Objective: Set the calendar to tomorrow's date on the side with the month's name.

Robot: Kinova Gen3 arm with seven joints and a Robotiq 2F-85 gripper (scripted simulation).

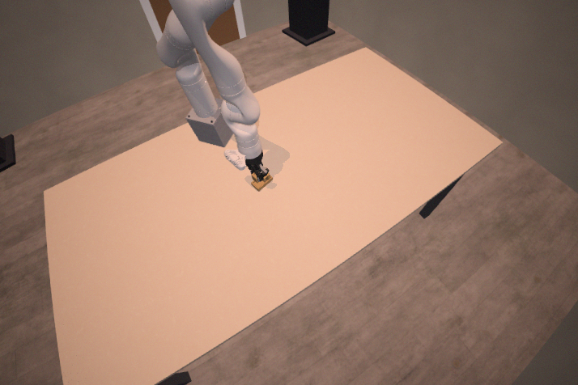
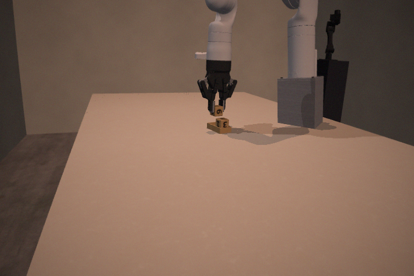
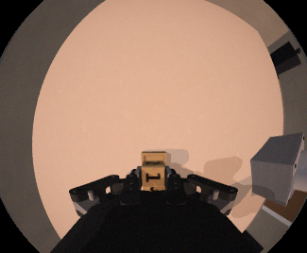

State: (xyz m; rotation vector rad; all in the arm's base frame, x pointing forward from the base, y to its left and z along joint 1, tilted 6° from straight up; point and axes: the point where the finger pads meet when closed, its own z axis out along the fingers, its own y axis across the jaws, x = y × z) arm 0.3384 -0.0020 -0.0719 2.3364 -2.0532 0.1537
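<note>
Now: hand 60 mm above the wooden tray and 20 mm to the right of it.
</note>
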